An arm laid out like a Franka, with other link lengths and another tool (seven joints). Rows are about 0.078 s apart.
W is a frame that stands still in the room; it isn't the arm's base.
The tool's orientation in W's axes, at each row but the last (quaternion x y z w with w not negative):
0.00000 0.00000 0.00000 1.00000
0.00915 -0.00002 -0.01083 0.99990
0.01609 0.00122 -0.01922 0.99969
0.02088 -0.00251 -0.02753 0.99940
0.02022 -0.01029 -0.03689 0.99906
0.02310 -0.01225 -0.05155 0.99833
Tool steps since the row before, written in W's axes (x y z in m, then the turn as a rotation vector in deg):
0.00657 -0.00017 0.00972 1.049 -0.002 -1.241
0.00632 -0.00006 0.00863 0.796 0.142 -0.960
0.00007 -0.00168 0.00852 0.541 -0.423 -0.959
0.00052 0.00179 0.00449 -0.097 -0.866 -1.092
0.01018 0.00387 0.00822 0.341 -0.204 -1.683
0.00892 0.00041 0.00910 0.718 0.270 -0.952
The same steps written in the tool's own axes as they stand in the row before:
0.00657 -0.00017 0.00972 1.049 -0.002 -1.241
0.00632 0.00023 0.00863 0.793 0.142 -0.963
0.00011 -0.00140 0.00857 0.560 -0.432 -0.944
0.00044 0.00200 0.00441 -0.053 -0.915 -1.054
0.01002 0.00494 0.00783 0.323 -0.248 -1.681
0.00903 0.00175 0.00883 0.665 0.297 -0.982

